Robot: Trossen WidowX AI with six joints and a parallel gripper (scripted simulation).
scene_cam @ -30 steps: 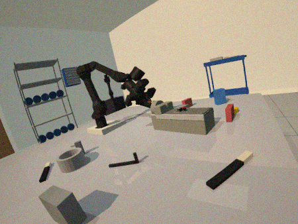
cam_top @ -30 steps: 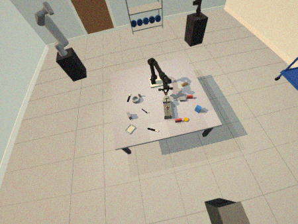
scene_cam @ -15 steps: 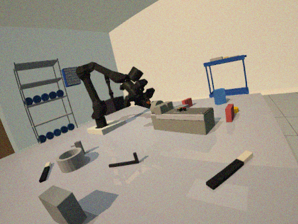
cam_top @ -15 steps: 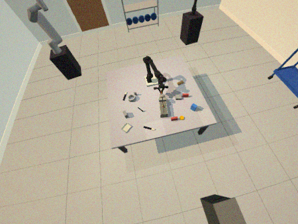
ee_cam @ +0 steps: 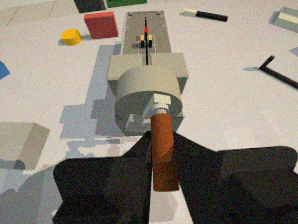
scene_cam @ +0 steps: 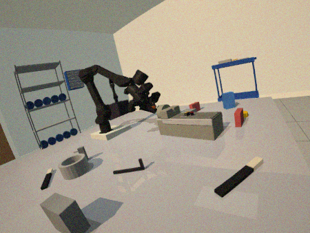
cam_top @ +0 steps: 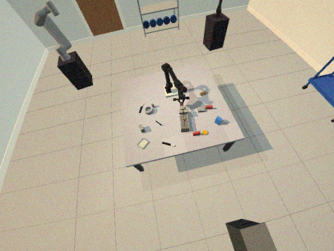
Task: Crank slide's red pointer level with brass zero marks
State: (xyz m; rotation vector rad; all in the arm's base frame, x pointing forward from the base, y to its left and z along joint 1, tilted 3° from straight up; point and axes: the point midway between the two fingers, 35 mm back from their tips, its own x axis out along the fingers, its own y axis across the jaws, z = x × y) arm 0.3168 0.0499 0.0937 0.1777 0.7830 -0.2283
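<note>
My gripper tip is now 20 mm below the brown crank handle and 20 mm past it. From my gripper tip the other things lie so: yellow disc 370 mm ahead, 120 mm to the left, 90 mm below; then red pointer 180 mm ahead, 50 mm to the right, 10 mm below; then black l-shaped piece 310 mm to the right, 80 mm below, 80 mm ahead.
</note>
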